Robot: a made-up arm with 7 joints.
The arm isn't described. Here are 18 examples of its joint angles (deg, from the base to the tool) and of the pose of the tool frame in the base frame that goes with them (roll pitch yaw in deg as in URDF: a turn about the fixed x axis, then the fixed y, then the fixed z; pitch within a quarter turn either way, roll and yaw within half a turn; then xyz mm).
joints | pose
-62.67 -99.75 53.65 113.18 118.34 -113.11 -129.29 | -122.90 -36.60 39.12 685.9 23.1 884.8
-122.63 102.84 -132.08 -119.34 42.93 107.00 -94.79 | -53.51 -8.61 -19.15 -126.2 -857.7 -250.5
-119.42 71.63 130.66 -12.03 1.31 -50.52 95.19 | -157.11 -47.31 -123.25 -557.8 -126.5 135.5
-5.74 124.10 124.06 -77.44 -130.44 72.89 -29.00 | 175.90 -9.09 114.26 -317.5 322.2 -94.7
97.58 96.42 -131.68 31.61 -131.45 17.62 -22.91 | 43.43 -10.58 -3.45 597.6 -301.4 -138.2
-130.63 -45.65 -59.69 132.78 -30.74 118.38 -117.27 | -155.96 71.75 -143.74 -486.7 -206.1 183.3
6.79 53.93 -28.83 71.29 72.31 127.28 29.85 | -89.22 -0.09 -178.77 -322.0 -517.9 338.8
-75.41 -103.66 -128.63 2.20 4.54 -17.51 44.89 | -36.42 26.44 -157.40 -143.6 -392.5 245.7
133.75 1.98 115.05 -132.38 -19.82 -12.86 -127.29 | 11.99 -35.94 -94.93 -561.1 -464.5 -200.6
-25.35 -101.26 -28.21 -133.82 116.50 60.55 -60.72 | 62.90 25.62 18.64 -14.2 62.0 -135.4
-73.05 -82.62 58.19 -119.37 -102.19 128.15 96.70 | 84.20 37.15 -30.41 334.8 -323.6 447.6
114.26 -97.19 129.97 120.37 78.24 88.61 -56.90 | -49.83 35.60 -65.64 -639.9 -486.9 323.3
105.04 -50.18 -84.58 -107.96 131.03 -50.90 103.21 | -34.60 -3.91 -170.40 -814.9 -91.5 196.1
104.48 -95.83 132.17 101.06 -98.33 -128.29 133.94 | -39.67 -14.62 82.74 -565.1 619.7 180.8
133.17 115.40 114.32 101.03 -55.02 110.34 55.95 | 28.88 3.23 142.80 10.5 84.8 324.1
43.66 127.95 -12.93 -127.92 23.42 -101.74 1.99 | -106.79 33.27 98.36 -276.4 729.5 -300.8
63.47 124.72 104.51 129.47 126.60 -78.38 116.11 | -35.04 -0.02 47.95 567.6 575.6 -91.0
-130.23 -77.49 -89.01 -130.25 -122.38 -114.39 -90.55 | -130.61 -13.12 60.30 583.7 368.8 1065.2
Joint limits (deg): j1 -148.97..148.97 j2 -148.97..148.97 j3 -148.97..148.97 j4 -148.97..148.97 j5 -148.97..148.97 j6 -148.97..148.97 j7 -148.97..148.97
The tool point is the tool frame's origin. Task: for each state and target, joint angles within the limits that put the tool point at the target. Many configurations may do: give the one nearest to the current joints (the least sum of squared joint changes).
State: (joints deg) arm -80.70 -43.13 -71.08 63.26 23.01 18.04 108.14
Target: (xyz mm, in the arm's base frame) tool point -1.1 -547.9 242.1
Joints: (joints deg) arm -43.15 -41.16 -68.64 71.74 2.48 37.98 114.08
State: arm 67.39 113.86 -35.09 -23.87 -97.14 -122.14 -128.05
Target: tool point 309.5 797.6 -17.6
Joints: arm 70.16 78.60 -33.86 -43.61 -104.47 -135.09 -138.93
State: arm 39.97 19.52 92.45 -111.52 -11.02 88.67 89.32
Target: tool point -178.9 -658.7 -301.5
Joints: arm 48.68 1.33 83.98 -102.39 -13.39 85.08 88.72
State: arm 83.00 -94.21 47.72 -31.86 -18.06 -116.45 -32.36
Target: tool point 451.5 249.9 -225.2
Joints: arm 72.08 -78.10 33.91 -47.07 -5.79 -104.11 -18.24
